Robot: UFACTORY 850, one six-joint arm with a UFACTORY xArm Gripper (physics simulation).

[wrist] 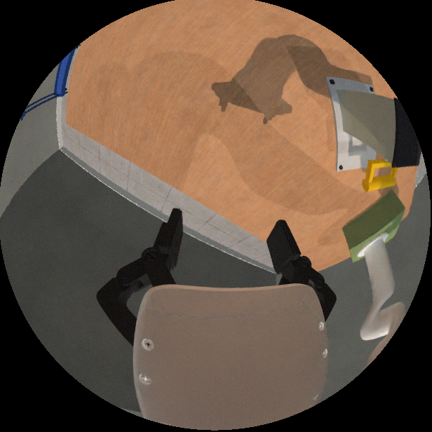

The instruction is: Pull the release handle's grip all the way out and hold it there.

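The release handle's yellow grip [381,183], a rectangular loop, shows at the right of the wrist view, beside the lower end of a grey-beige housing [370,120] with a black end part [407,132]. The housing stands on a white plate [347,157] with dark bolts at its corners. How far the grip is out I cannot tell. My gripper [229,226] is open and empty, with its two black fingers wide apart. It is well to the left of the yellow grip and apart from it.
A green block [375,225] lies below the yellow grip, next to the white arm base [380,275]. The wooden table top [150,100] carries the arm's shadow. A blue cart [63,75] shows at the far left. Grey walls stand beyond the pale floor strip.
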